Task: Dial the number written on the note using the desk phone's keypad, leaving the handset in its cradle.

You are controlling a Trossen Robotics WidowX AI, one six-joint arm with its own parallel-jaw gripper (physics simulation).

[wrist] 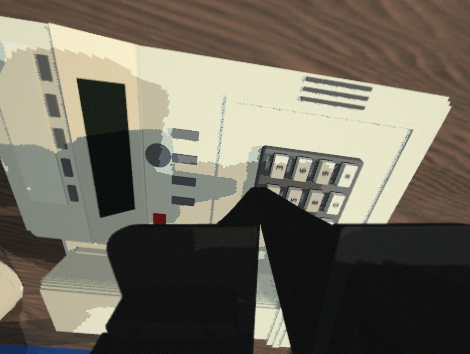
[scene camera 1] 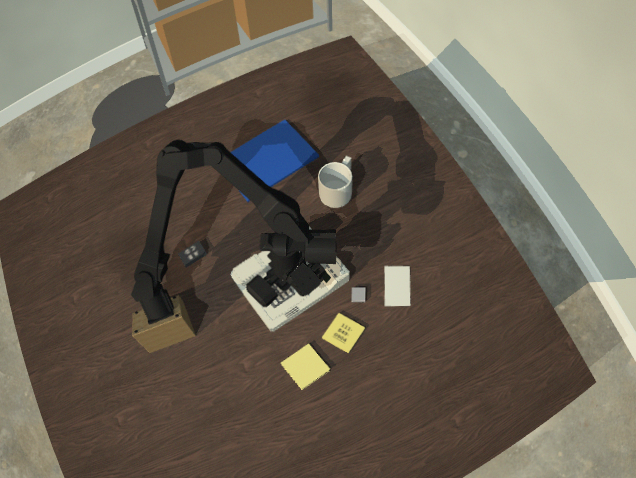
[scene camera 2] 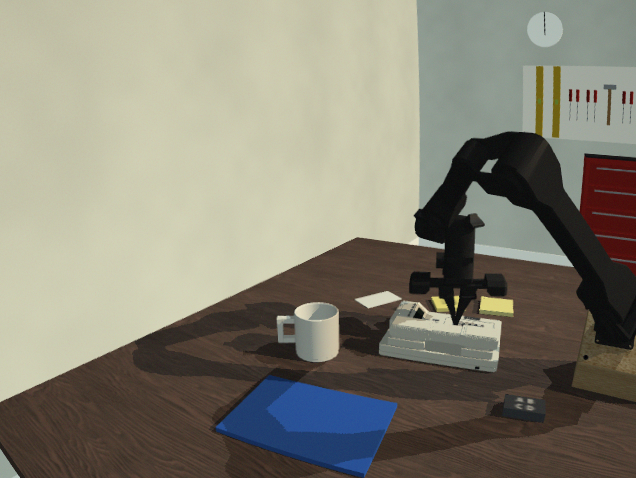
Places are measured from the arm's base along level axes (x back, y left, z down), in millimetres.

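Pixels of known places: gripper, fingertip midpoint: (wrist: 258, 194) (scene camera 1: 287, 284) (scene camera 2: 455, 324); arm's base, origin of the base link: (scene camera 1: 160, 314) (scene camera 2: 615, 328).
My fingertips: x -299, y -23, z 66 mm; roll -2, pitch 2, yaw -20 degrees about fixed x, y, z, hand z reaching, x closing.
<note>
Ahead of a thing's pixels: the offset from my fingertips to its top centre. "pt": to the spot under its first point.
The white desk phone @[dy +24, dx -12, dz -11 mm] (scene camera 1: 275, 319) (scene camera 2: 437, 359) (wrist: 190, 75) lies on the table, its dark keypad @[pt dy -13, dx +29, dz +5 mm] (wrist: 310, 185) partly hidden by the fingers. The handset @[pt dy +107, dx -49, dz -21 mm] (scene camera 2: 411, 331) appears to rest in its cradle along the phone's side. My gripper (scene camera 2: 456, 322) (wrist: 258, 194) is shut and empty, pointing down at the keypad. In the wrist view its tips overlap the key beside the 5, below the 3; whether they touch it I cannot tell. The yellow note @[dy -151, dx -67, dz +22 mm] (scene camera 1: 343, 333) (scene camera 2: 444, 304) lies beside the phone; its small print seems to read 111-849-0904.
A white mug @[dy +193, dx -217, dz -55 mm] (scene camera 1: 335, 187) (scene camera 2: 316, 334) and a blue folder @[dy +358, dx -91, dz +23 mm] (scene camera 1: 275, 154) (scene camera 2: 308, 421) lie beyond the phone. A blank yellow pad @[dy -189, dx +44, dz +20 mm] (scene camera 1: 305, 366) (scene camera 2: 496, 306), white card @[dy -101, dx -229, dz +30 mm] (scene camera 1: 397, 285) (scene camera 2: 377, 299), small grey block @[dy -82, dx -137, dz +19 mm] (scene camera 1: 358, 294) and dark lettered block @[dy +180, dx +180, dz +16 mm] (scene camera 1: 192, 253) (scene camera 2: 524, 407) are around it.
</note>
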